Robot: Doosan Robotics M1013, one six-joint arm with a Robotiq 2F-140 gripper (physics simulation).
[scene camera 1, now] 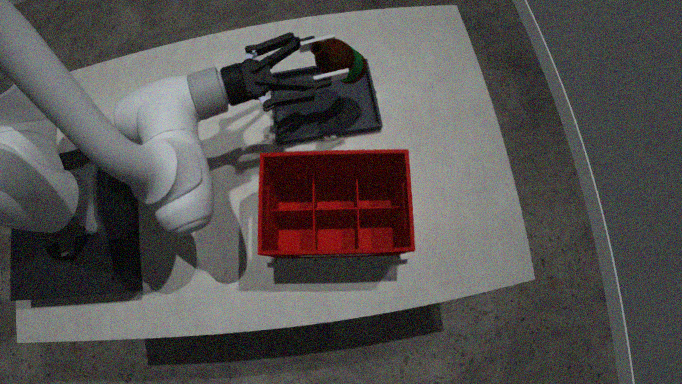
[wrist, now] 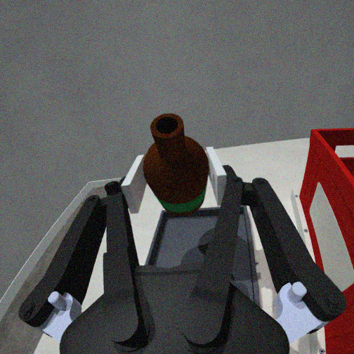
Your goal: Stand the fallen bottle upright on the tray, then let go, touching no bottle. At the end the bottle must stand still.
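Frame: origin at the arm's base, x ahead, y left, z up, level; centimetres.
Where they show: gripper, between the fingertips: [scene camera 1: 340, 55]; arm's base, origin of its link: [scene camera 1: 70, 204].
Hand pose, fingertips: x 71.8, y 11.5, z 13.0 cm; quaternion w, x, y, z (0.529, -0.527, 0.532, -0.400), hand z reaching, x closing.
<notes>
Things, the pixels of their top centre, and the offset from my fingertips. "pt": a spot on its surface instead. Level surfaces: height alone.
- dark grey tray, a spot on its surface: [scene camera 1: 371, 116] pt dx +6.4, dy -5.8, dz -19.5 cm
- red crate with compartments, centre of its top: [scene camera 1: 335, 200] dx -7.4, dy -27.4, dz -2.5 cm
- white table, height of its surface: dz -20.0 cm
A brown bottle with a green band [scene camera 1: 334, 56] [wrist: 176, 167] is held off the tray. It looks tilted, its neck on the side towards the gripper's body and its base pointing away. My gripper [scene camera 1: 325, 57] [wrist: 175, 162] is shut on the bottle's body, with a white fingertip pad on each side. The dark grey tray [scene camera 1: 371, 116] [wrist: 172, 245] lies on the table below, with shadows of the bottle and gripper on it. The gap between the bottle's base and the tray is hard to judge.
A red crate with compartments [scene camera 1: 335, 153] [wrist: 334, 177] stands beside the tray, to the right in the wrist view. The white table [scene camera 1: 460, 200] carries both. The arm's dark base block [scene camera 1: 122, 250] is at the left in the scene view.
</notes>
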